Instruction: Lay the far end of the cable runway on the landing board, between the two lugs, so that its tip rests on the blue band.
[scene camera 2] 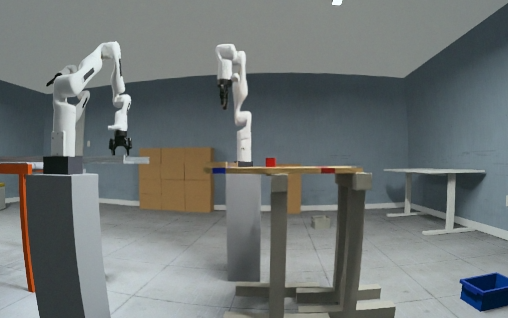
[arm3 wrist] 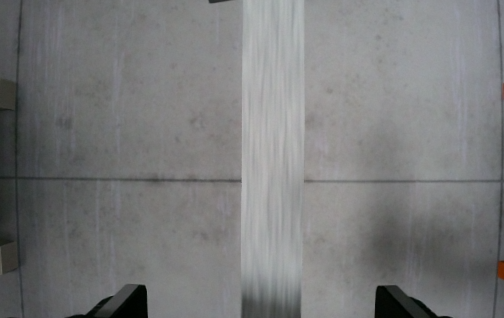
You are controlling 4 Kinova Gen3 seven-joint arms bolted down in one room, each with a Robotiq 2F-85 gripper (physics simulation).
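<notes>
In the arm3 wrist view the cable runway [arm3 wrist: 272,125] is a pale grey strip running top to bottom. Arm3's gripper [arm3 wrist: 261,300] is open, its fingers wide apart on either side of the strip. In scene camera 2, the runway [scene camera 2: 136,160] reaches right from the orange stand and ends in the air, left of the landing board [scene camera 2: 295,170]. The board has a blue band [scene camera 2: 218,170] at its left end. The left arm's gripper [scene camera 2: 120,151] points down by the runway's end, fingers apart. The middle arm's gripper [scene camera 2: 223,106] hangs higher, seen edge-on. I cannot make out the lugs.
A red block [scene camera 2: 270,162] shows at the board, which stands on a grey trestle [scene camera 2: 278,225]. Another arm [scene camera 2: 84,99] is partly hidden behind the left arm. An orange stand [scene camera 2: 25,225] is at left, cardboard boxes [scene camera 2: 175,180] behind, a white table [scene camera 2: 435,171] and blue bin [scene camera 2: 485,295] at right.
</notes>
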